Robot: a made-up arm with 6 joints. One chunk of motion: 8 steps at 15 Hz.
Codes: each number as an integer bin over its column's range. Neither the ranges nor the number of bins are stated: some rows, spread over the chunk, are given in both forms.
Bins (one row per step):
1: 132 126 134 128 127 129
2: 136 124 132 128 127 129
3: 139 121 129 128 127 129
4: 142 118 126 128 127 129
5: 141 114 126 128 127 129
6: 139 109 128 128 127 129
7: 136 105 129 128 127 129
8: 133 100 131 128 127 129
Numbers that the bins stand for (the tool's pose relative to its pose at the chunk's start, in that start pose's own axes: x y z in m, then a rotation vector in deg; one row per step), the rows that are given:
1: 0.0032 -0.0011 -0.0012 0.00 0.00 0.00
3: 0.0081 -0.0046 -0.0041 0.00 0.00 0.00
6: 0.0081 -0.0131 -0.0047 0.00 0.00 0.00
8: 0.0039 -0.0194 -0.0029 0.00 0.00 0.00
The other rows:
2: 0.0060 -0.0025 -0.0024 0.00 0.00 0.00
4: 0.0102 -0.0067 -0.0059 0.00 0.00 0.00
5: 0.0095 -0.0095 -0.0059 0.00 0.00 0.00
7: 0.0060 -0.0159 -0.0041 0.00 0.00 0.00

